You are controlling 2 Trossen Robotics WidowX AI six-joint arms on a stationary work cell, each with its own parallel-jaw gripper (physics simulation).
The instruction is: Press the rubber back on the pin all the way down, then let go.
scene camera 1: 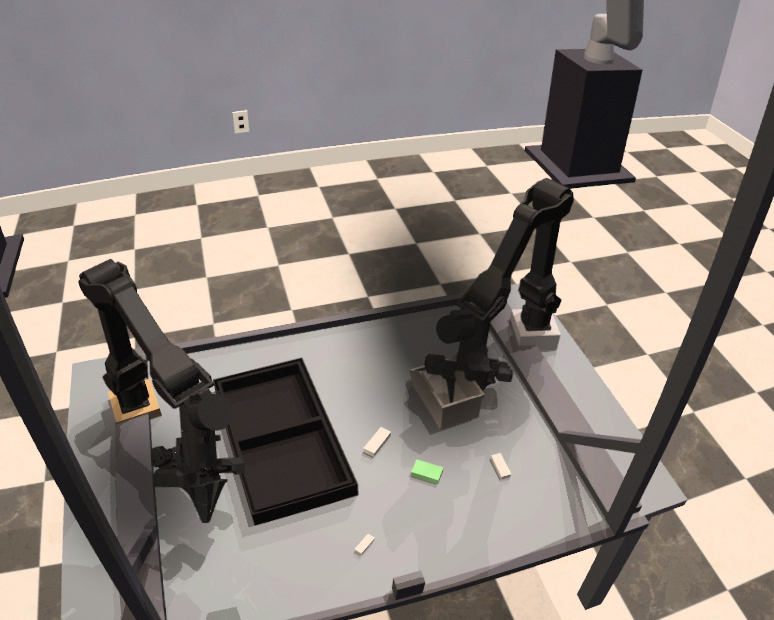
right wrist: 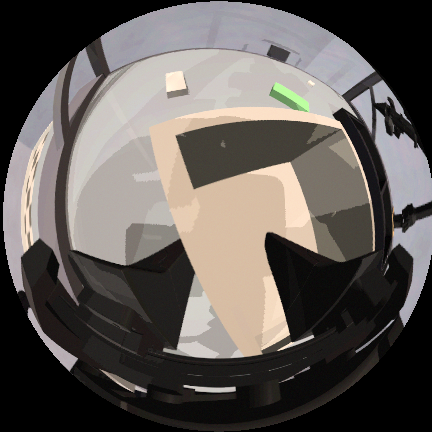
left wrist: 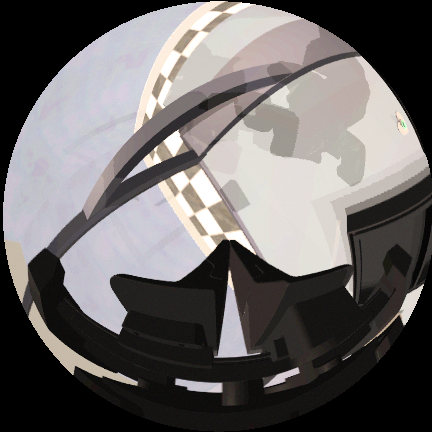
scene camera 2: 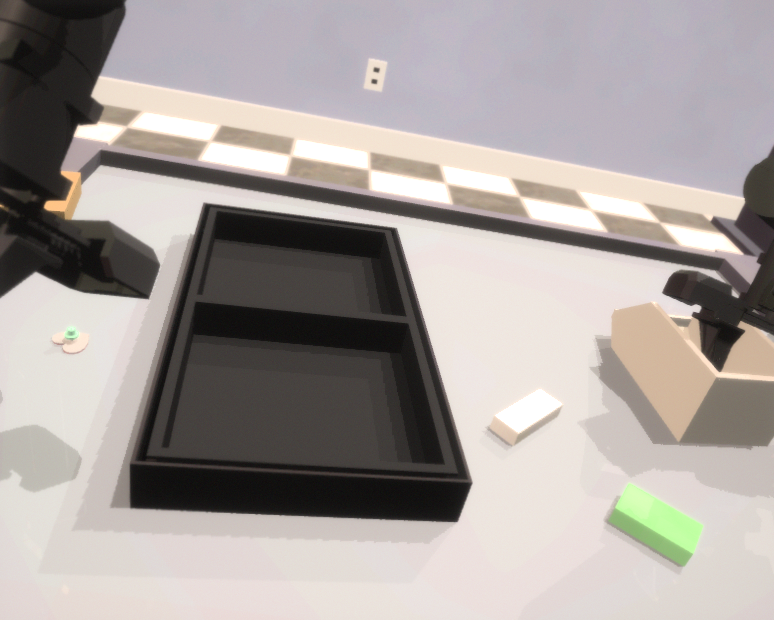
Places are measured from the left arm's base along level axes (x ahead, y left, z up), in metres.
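Pixels of known places: left gripper, fingertip midpoint: [scene camera 1: 205, 522] [left wrist: 228, 244]; right gripper, fingertip midpoint: [right wrist: 232, 237]; left arm's base, link origin: [scene camera 1: 133, 399] [right wrist: 393, 220]; right arm's base, link origin: [scene camera 1: 535, 321].
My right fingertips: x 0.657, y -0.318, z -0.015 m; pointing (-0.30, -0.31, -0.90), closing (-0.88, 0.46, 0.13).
Ahead of a thing's pixels: the offset from my right fingertips to its top centre. "*": to the spot under its first point.
The pin @[0.573 m back, 0.088 m left, 0.000 m up] [scene camera 2: 64, 341] [left wrist: 399, 119] is a tiny pinkish flat piece on the table, left of the black tray in scene camera 2. The green rubber back @[* 0.572 m back, 0.081 m left, 0.002 m up] [scene camera 2: 71, 332] [left wrist: 403, 123] sits on it; how far down it is cannot be told. The pin does not show in scene camera 1. My left gripper [scene camera 1: 206, 516] [scene camera 2: 147, 288] [left wrist: 228, 244] is shut and empty, fingertips together, in the air to one side of the pin. My right gripper [scene camera 1: 465, 388] [right wrist: 232, 237] is partly open at the beige bin, one finger inside it and one outside, with a side wall between them.
The black two-part tray @[0.391 m back, 0.090 m left, 0.029 m up] [scene camera 1: 334, 443] [scene camera 2: 300, 494] lies between the left gripper and the beige bin @[* 0.024 m back, 0.040 m right, 0.021 m up] [scene camera 1: 463, 413] [scene camera 2: 742, 410] [right wrist: 240, 215]. A green block @[0.160 m back, 0.123 m right, 0.005 m up] [scene camera 1: 427, 471] [scene camera 2: 655, 523] [right wrist: 290, 96] and several pale blocks, one near the tray [scene camera 1: 376, 441] [scene camera 2: 526, 415], lie on the table.
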